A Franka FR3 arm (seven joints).
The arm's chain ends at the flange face. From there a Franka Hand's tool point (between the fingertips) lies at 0.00 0.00 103.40 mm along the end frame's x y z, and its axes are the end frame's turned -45 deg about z.
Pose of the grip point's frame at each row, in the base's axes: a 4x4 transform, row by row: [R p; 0 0 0 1], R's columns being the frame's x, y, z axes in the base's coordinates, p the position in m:
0.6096, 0.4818, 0.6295, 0.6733; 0.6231, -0.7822, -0.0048, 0.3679; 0.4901, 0.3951, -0.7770, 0.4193; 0, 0, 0, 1
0.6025, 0.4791, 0.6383, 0.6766; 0.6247, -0.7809, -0.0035, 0.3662; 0.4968, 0.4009, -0.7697, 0.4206; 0, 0, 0, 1
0.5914, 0.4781, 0.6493, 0.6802; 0.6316, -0.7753, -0.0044, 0.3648; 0.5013, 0.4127, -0.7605, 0.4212; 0, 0, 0, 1
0.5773, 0.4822, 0.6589, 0.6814; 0.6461, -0.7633, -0.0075, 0.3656; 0.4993, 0.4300, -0.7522, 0.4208; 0, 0, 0, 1
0.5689, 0.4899, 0.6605, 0.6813; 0.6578, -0.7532, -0.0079, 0.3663; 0.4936, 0.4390, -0.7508, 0.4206; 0, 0, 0, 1
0.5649, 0.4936, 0.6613, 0.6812; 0.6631, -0.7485, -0.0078, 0.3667; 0.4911, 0.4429, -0.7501, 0.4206; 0, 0, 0, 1
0.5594, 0.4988, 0.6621, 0.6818; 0.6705, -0.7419, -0.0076, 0.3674; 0.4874, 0.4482, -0.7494, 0.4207; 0, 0, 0, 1
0.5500, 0.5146, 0.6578, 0.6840; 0.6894, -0.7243, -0.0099, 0.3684; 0.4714, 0.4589, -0.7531, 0.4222; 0, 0, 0, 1
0.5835, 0.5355, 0.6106, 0.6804; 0.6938, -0.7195, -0.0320, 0.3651; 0.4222, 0.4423, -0.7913, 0.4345; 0, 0, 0, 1
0.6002, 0.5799, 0.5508, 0.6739; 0.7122, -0.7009, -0.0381, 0.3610; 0.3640, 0.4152, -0.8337, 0.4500; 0, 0, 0, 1
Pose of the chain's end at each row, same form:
0.7717, -0.0904, 0.6295, 0.6082; -0.1125, -0.9937, -0.0048, 0.3684; 0.6259, -0.0672, -0.7770, 0.4996; 0, 0, 0, 1
0.7648, -0.0873, 0.6383, 0.6106; -0.1105, -0.9939, -0.0035, 0.3666; 0.6348, -0.0678, -0.7697, 0.5002; 0, 0, 0, 1
0.7563, -0.0801, 0.6493, 0.6131; -0.1016, -0.9948, -0.0044, 0.3653; 0.6463, -0.0626, -0.7605, 0.4998; 0, 0, 0, 1
0.7492, -0.0672, 0.6589, 0.6133; -0.0829, -0.9966, -0.0075, 0.3664; 0.6571, -0.0490, -0.7522, 0.4986; 0, 0, 0, 1
0.7487, -0.0559, 0.6605, 0.6130; -0.0675, -0.9977, -0.0079, 0.3671; 0.6594, -0.0386, -0.7508, 0.4982; 0, 0, 0, 1
0.7485, -0.0504, 0.6613, 0.6128; -0.0604, -0.9982, -0.0078, 0.3675; 0.6604, -0.0341, -0.7501, 0.4982; 0, 0, 0, 1
0.7483, -0.0429, 0.6621, 0.6133; -0.0505, -0.9987, -0.0076, 0.3682; 0.6616, -0.0277, -0.7494, 0.4982; 0, 0, 0, 1
0.7528, -0.0250, 0.6578, 0.6160; -0.0247, -0.9996, -0.0099, 0.3694; 0.6578, -0.0088, -0.7531, 0.5001; 0, 0, 0, 1
0.7913, -0.0339, 0.6106, 0.6173; -0.0182, -0.9994, -0.0320, 0.3684; 0.6113, 0.0142, -0.7913, 0.5163; 0, 0, 0, 1
0.8345, -0.0144, 0.5508, 0.6169; 0.0080, -0.9992, -0.0381, 0.3649; 0.5510, 0.0362, -0.8337, 0.5362; 0, 0, 0, 1

